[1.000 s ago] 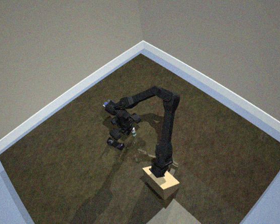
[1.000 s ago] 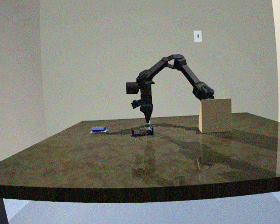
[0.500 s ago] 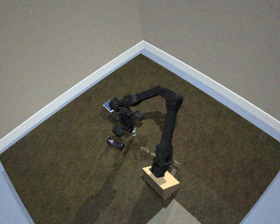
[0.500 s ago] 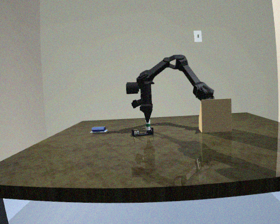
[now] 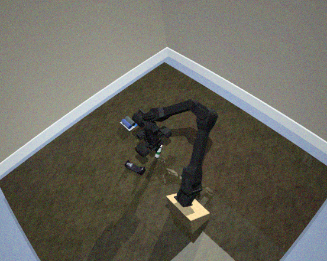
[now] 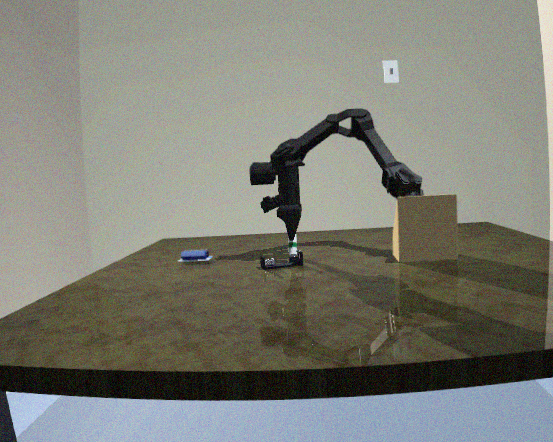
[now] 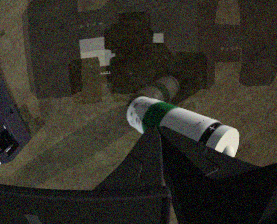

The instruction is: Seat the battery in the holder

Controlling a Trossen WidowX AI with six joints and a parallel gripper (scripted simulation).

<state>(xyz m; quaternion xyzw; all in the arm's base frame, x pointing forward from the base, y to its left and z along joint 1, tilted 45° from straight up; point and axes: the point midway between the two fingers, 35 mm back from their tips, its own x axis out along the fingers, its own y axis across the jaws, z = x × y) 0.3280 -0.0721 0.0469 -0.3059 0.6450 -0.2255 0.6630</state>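
Now: gripper tip 10 mm to the left of the white battery and 10 mm above it.
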